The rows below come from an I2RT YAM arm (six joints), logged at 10 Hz.
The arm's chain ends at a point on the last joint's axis. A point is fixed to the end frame.
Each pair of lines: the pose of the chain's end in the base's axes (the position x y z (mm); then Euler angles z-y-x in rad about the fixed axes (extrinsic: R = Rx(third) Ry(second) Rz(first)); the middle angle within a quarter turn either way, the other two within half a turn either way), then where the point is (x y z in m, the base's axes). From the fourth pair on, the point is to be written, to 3 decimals.
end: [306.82 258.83 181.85 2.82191 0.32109 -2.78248]
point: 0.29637 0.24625 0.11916
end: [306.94 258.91 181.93 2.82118 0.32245 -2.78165]
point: 0.29659 0.24636 0.11921
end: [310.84 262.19 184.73 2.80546 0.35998 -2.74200]
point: 0.30303 0.25182 0.12125
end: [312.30 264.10 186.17 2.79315 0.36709 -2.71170]
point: 0.305 0.255 0.122
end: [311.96 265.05 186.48 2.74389 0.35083 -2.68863]
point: 0.306 0.256 0.123
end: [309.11 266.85 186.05 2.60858 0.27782 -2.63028]
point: 0.304 0.258 0.122
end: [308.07 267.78 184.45 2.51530 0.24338 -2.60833]
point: 0.305 0.259 0.120
